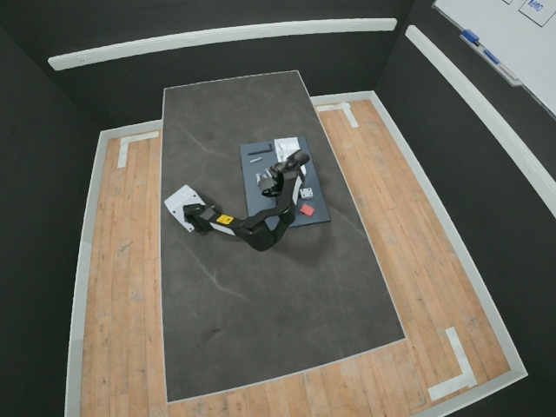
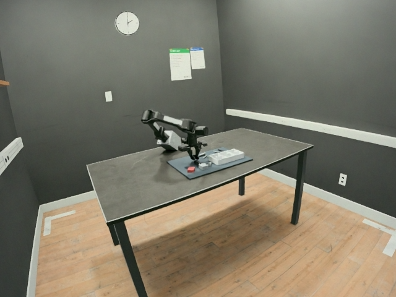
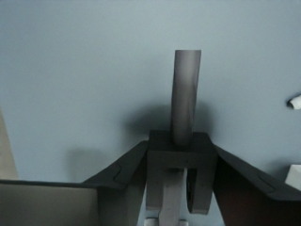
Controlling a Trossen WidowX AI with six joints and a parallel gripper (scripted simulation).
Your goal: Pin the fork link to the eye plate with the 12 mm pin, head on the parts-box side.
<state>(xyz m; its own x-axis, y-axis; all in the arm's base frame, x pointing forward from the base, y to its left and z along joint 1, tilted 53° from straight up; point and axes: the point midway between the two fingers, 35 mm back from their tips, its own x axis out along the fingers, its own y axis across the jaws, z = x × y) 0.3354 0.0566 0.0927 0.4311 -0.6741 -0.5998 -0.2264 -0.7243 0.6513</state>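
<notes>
Right now my hand is 40 mm short of the eye plate, 10 mm to the left of it and 50 mm above it. Round my hand: grey block 110 mm ahead, 30 mm to the right, 50 mm below; then red block 80 mm ahead, 100 mm to the right, 60 mm below; then blue-grey mat 50 mm ahead, 90 mm to the left, 70 mm below.
</notes>
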